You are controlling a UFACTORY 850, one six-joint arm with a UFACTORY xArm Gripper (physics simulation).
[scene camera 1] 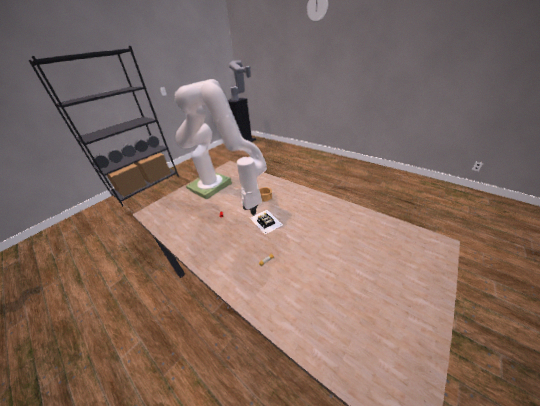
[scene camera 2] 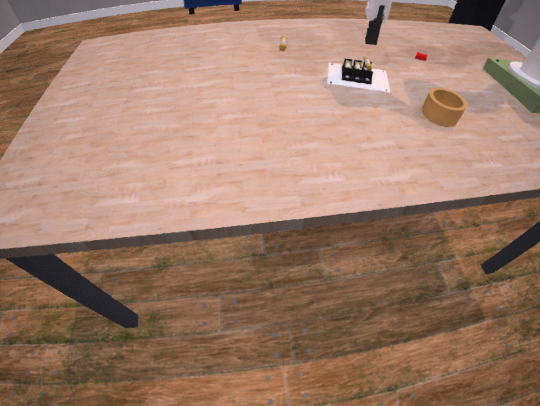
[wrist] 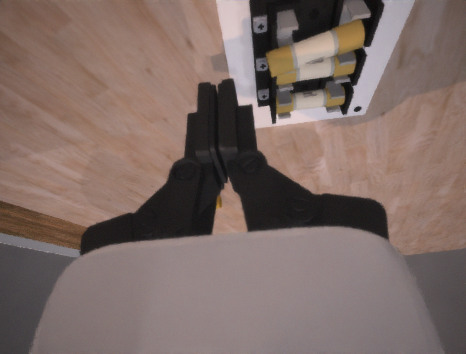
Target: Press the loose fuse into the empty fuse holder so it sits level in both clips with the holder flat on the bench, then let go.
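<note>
A black three-bay fuse holder stands on a white plate on the bench. In the wrist view, one fuse with yellow ends lies slanted and raised over the holder, between the exposed clips and the middle fuse, partly covering that fuse. Another fuse sits level in the end bay. A separate fuse lies on the bench. My gripper is shut and empty, beside the plate and above the bench.
An orange-brown round bowl stands near the plate. A small red piece lies on the bench. The arm's green base is at one end of the bench.
</note>
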